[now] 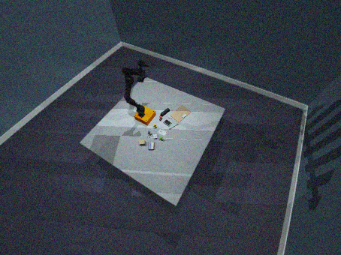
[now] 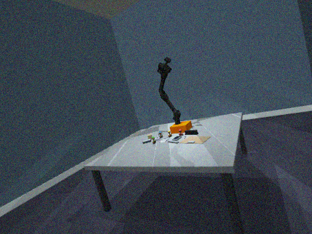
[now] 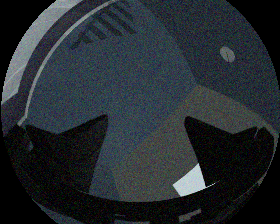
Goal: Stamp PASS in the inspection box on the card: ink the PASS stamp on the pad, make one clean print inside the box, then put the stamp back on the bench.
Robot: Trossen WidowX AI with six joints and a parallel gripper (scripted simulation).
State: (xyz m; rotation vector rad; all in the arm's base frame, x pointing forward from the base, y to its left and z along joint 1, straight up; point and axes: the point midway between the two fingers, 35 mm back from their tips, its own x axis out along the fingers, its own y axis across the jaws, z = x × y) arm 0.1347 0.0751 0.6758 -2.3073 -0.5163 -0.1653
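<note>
Now: gripper tip 210 mm short of the green-knob stamp, 190 mm to the left of it and 740 mm above it. The rest, counted from my gripper tip: dark rectangular pad (130 mm ahead, 40 mm to the left, 760 mm below); then red-knobbed stamp (30 mm ahead, 30 mm to the left, 740 mm below); then blue-knob stamp (50 mm ahead, 210 mm to the right, 740 mm below).
</note>
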